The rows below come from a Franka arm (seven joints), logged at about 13 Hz.
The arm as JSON. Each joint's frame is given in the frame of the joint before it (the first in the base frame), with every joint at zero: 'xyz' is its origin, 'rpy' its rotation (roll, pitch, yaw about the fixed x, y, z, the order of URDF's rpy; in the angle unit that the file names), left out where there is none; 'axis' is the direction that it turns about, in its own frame. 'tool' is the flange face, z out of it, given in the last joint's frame.
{
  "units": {
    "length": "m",
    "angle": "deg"
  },
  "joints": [
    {
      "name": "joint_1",
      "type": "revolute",
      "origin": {
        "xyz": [
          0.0,
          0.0,
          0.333
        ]
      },
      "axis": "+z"
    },
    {
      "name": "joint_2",
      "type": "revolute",
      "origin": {
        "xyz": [
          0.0,
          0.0,
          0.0
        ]
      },
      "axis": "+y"
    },
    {
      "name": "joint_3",
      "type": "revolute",
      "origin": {
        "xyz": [
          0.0,
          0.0,
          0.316
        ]
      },
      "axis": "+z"
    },
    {
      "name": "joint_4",
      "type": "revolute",
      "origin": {
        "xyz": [
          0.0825,
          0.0,
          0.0
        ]
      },
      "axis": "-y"
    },
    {
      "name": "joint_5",
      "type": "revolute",
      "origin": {
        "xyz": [
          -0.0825,
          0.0,
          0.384
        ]
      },
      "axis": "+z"
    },
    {
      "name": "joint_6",
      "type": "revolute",
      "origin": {
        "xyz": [
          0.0,
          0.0,
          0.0
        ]
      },
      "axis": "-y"
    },
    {
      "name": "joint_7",
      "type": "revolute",
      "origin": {
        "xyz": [
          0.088,
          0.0,
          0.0
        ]
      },
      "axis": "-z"
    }
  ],
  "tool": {
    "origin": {
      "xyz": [
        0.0,
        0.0,
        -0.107
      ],
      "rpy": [
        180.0,
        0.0,
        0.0
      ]
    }
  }
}
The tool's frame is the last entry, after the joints.
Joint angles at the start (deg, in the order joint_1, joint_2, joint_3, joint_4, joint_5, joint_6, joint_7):
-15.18, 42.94, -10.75, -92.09, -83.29, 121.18, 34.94
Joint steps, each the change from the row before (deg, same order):
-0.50, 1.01, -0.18, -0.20, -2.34, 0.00, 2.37
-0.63, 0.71, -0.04, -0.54, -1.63, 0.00, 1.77
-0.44, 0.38, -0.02, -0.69, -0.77, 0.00, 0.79
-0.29, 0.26, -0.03, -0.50, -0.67, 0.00, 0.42
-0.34, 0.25, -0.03, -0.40, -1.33, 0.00, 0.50
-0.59, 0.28, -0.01, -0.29, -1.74, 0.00, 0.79
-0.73, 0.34, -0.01, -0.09, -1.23, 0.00, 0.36
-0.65, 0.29, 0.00, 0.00, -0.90, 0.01, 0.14
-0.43, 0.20, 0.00, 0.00, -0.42, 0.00, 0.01
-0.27, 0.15, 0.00, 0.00, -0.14, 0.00, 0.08
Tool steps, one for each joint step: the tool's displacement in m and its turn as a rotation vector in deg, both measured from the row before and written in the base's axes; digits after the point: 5 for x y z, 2 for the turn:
-0.00575, -0.00669, -0.01174, -1.38, -0.21, 0.25
-0.00764, -0.00616, -0.01125, -0.71, 0.09, -0.08
-0.00709, -0.00364, -0.00886, -0.13, 0.52, -0.21
-0.00502, -0.00243, -0.00609, -0.15, 0.55, 0.00
-0.00441, -0.00317, -0.00491, -0.55, 0.62, 0.44
-0.00512, -0.00568, -0.00431, -0.80, 0.42, 0.47
-0.00539, -0.00719, -0.00390, -0.54, 0.52, 0.10
-0.00444, -0.00635, -0.00291, -0.38, 0.48, 0.01
-0.00312, -0.00413, -0.00210, -0.15, 0.34, -0.11
-0.00213, -0.00253, -0.00166, -0.03, 0.12, -0.18

